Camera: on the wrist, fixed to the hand. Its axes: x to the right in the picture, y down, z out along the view.
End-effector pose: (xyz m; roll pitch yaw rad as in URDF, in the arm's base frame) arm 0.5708 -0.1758 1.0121 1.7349 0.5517 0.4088
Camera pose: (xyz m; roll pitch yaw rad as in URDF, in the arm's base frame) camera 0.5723 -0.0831 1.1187 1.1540 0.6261 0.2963
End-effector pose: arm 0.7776 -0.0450 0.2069 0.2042 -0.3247 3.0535
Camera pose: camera 0.7642 -0.1583 0.1237 -0.2824 -0.4115 2.9654
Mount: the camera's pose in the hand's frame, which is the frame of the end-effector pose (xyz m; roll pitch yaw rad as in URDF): -0.0233 0.0955 -0.1014 -0.5152 -0.1025 -0.0615
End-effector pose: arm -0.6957 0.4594 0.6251 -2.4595 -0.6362 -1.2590
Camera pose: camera -0.8362 0.4454 0.6261 -3.0558 -0.5908 -1.1238
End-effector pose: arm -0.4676 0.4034 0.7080 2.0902 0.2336 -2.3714
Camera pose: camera -0.4452 0.3685 0.8430 1.5544 0.3372 -2.4334
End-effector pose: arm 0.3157 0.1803 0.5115 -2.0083 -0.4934 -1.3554
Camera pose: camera 0.1865 0.1519 0.4621 -2.5915 -0.5016 -1.2197
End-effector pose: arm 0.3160 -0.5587 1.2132 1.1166 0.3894 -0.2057
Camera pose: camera 0.3374 -0.4273 1.2603 0.5487 0.3965 -0.3348
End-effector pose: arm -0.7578 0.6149 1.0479 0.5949 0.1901 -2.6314
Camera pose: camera -0.6664 0.5103 1.0224 0.0587 0.1385 -2.7406
